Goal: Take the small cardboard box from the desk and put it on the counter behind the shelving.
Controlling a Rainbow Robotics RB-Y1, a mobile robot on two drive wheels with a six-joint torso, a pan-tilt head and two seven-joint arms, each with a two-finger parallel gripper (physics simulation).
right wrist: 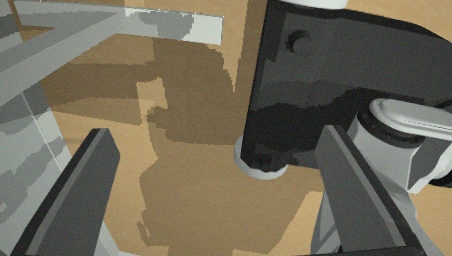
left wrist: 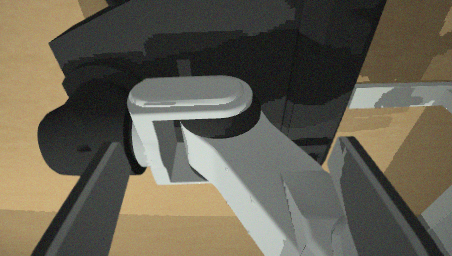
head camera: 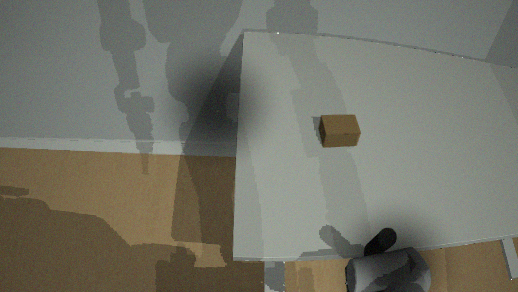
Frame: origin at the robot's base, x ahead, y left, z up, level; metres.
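Where they show: left gripper, between the fingertips: (left wrist: 229,152); right gripper, between the fingertips: (right wrist: 217,140).
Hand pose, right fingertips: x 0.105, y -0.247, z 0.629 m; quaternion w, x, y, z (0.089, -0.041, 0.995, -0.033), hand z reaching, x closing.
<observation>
After its pixels a point has its place.
A small brown cardboard box (head camera: 340,131) @(z 0.771, x 0.453, y -0.212 m) rests on the white desk (head camera: 430,165) @(z 0.721, x 0.394, y -0.480 m), right of the middle in the head view. Part of my right arm (head camera: 390,270) @(z 0.915, x 0.047, y -0.228 m) shows at the bottom of the head view, at the desk's near edge, apart from the box. My left gripper (left wrist: 229,152) @(z 0.535, x -0.221, y 0.218 m) is open in the left wrist view, with parts of the robot and floor seen past its fingers. My right gripper (right wrist: 217,140) @(z 0.629, x 0.105, y -0.247 m) is open and empty in the right wrist view, above the floor. The box does not show in either wrist view. The counter and shelving cannot be made out.
A grey wall (head camera: 60,65) @(z 0.581, x 0.950, y 0.816 m) with a white skirting strip (head camera: 75,145) @(z 0.047, x 0.936, y 0.916 m) stands behind and left of the desk. Wooden floor (head camera: 75,185) @(z 0.001, x 0.720, y 0.866 m) lies left of it. White desk legs (head camera: 510,257) show below the desk edge. The black mobile base (left wrist: 310,65) @(z 0.191, x -0.045, y 0.089 m) (right wrist: 300,85) @(z 0.191, x -0.034, y -0.066 m) lies below the wrists.
</observation>
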